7 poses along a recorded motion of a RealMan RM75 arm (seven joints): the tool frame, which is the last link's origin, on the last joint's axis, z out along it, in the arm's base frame.
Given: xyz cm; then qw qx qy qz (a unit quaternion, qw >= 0).
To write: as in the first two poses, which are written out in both.
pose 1, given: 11.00 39.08 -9.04 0.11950 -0.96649 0.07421 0.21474
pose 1, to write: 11.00 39.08 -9.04 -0.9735 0.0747 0.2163 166.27
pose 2, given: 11.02 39.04 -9.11 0.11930 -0.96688 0.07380 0.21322
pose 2, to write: 11.02 39.04 -9.11 -0.9738 0.0743 0.2148 166.30
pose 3, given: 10.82 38.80 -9.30 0.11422 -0.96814 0.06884 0.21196
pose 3, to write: 10.82 38.80 -9.30 -0.9745 0.0693 0.2134 166.88
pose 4, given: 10.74 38.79 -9.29 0.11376 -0.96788 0.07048 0.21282
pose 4, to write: 10.74 38.79 -9.29 -0.9742 0.0709 0.2142 166.94
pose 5, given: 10.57 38.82 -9.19 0.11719 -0.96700 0.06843 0.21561
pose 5, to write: 10.57 38.82 -9.19 -0.9737 0.0689 0.2171 166.54
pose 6, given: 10.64 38.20 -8.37 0.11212 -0.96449 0.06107 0.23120
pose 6, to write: 10.64 38.20 -8.37 -0.9706 0.0615 0.2327 167.12
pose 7, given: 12.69 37.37 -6.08 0.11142 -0.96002 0.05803 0.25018
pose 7, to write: 12.69 37.37 -6.08 -0.9660 0.0584 0.2517 167.21
